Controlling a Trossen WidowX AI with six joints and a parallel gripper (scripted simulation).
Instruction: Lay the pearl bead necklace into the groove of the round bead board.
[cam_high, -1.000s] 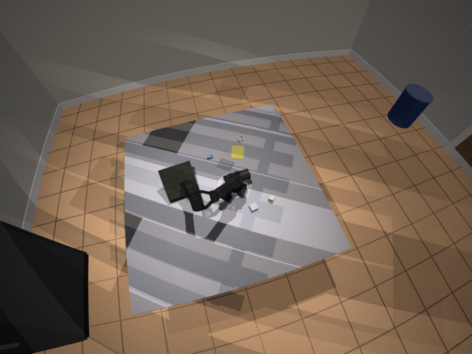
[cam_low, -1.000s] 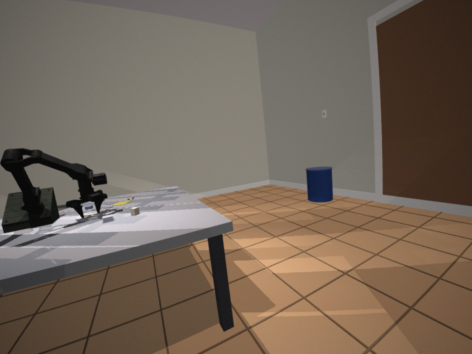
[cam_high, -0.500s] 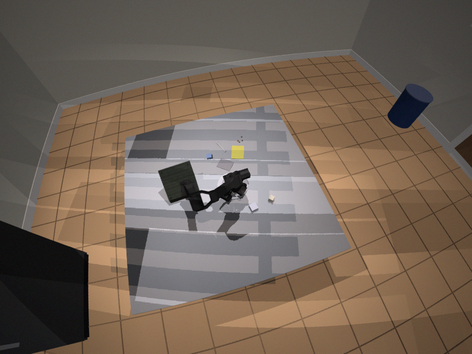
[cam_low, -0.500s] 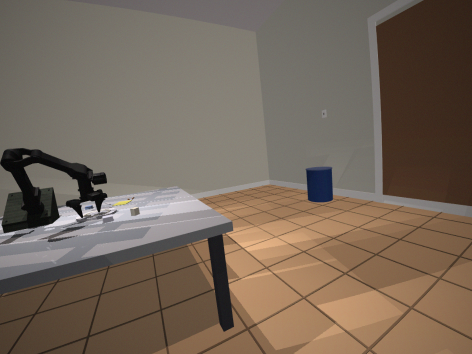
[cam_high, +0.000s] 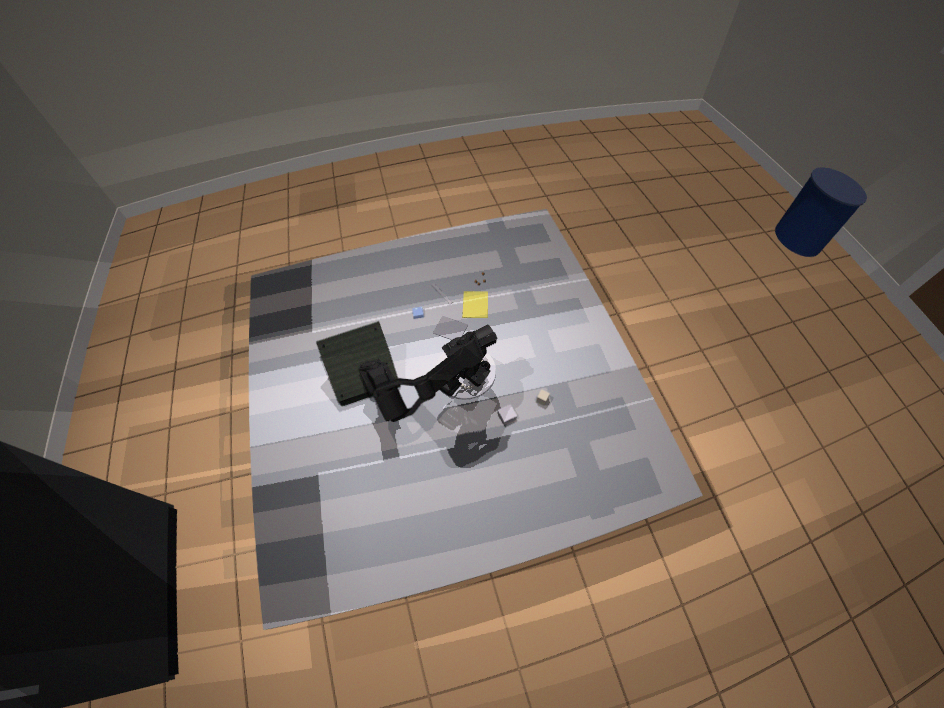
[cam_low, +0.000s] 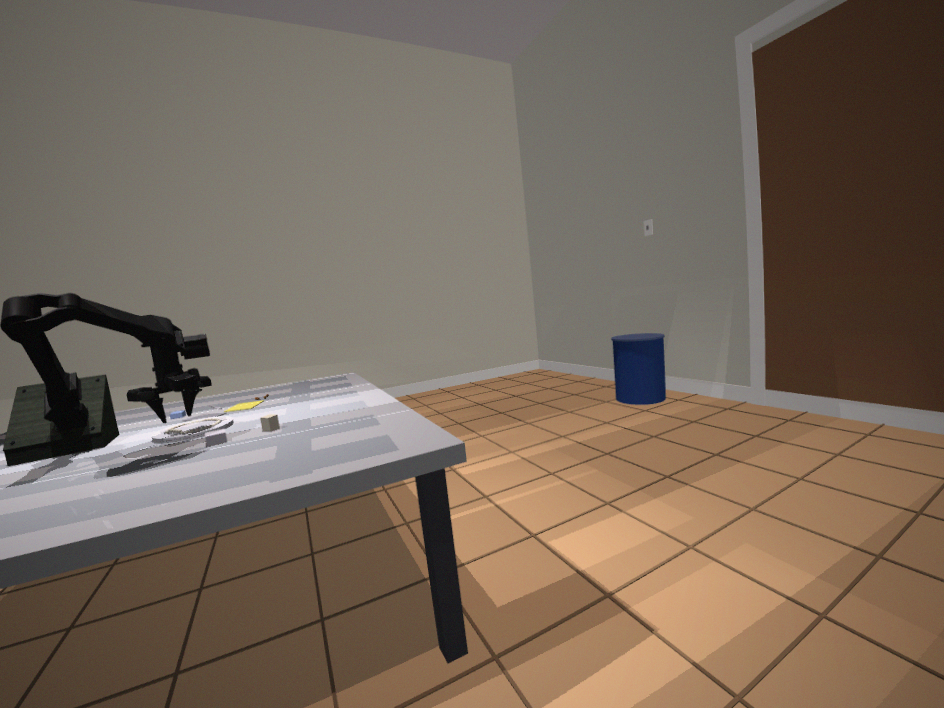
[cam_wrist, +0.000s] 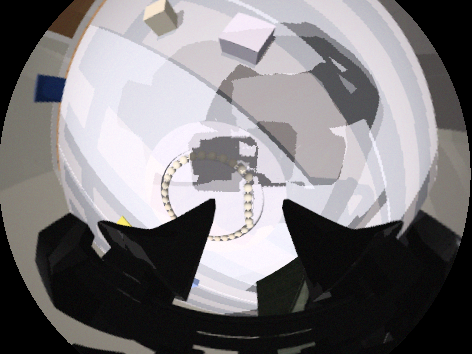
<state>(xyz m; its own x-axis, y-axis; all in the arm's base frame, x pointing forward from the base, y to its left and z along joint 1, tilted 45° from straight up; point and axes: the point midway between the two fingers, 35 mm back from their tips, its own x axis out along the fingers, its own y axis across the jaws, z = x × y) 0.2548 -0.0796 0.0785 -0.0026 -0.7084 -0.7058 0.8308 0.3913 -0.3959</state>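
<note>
The round bead board is 50 mm to the left of my gripper tip, 40 mm below it and 30 mm ahead of it. The rest, counted from my gripper tip: grey card: 230 mm to the left, 50 mm below, 40 mm ahead; then beige cube: 220 mm ahead, 130 mm to the right, 30 mm below; then white block: 140 mm to the right, 90 mm ahead, 40 mm below.
</note>
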